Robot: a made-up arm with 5 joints.
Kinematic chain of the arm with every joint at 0, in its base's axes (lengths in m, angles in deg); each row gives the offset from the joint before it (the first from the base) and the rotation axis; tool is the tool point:
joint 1: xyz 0 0 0.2 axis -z
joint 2: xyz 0 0 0.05 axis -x
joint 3: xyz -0.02 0.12 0 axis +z
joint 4: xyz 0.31 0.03 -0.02 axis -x
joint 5: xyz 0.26 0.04 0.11 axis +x
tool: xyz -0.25 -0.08 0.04
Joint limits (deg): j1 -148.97..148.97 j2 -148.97..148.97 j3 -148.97..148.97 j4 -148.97..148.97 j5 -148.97..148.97
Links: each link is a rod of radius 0.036 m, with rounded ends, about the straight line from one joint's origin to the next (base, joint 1, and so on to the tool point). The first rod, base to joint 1, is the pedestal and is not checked.
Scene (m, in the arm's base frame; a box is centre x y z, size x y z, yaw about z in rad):
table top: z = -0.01
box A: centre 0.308 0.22 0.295 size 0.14 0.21 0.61 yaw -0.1
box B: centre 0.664 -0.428 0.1 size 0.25 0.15 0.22 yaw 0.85
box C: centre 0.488 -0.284 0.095 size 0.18 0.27 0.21 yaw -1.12
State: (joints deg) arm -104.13 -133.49 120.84 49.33 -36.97
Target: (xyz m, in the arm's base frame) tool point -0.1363 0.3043 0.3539
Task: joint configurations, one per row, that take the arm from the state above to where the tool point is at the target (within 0.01 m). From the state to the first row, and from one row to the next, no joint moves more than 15 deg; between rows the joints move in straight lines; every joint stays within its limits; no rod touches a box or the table.
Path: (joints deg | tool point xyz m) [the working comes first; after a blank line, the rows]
Joints at the target: -139.17 -106.73 11.03 -11.59 8.92
Straight joint move there: touches box A.

1: -107.23 -121.65 106.83 37.37 -30.84 | 0.3734 -0.1384 0.5100
2: -110.33 -109.82 92.83 25.40 -24.70 | 0.3146 -0.0204 0.6087
3: -113.43 -97.98 78.82 13.44 -18.57 | 0.1983 0.0806 0.6675
4: -116.54 -86.14 64.82 1.47 -12.43 | 0.0564 0.1532 0.6706
5: -122.19 -91.29 51.37 -1.79 -7.10 | 0.0244 0.2365 0.6109
6: -127.85 -96.44 37.92 -5.06 -1.76 | -0.0237 0.2931 0.5330
7: -133.51 -101.58 24.47 -8.32 3.58 | -0.0804 0.3165 0.4446
8: -139.17 -106.73 11.03 -11.59 8.92 | -0.1363 0.3043 0.3539

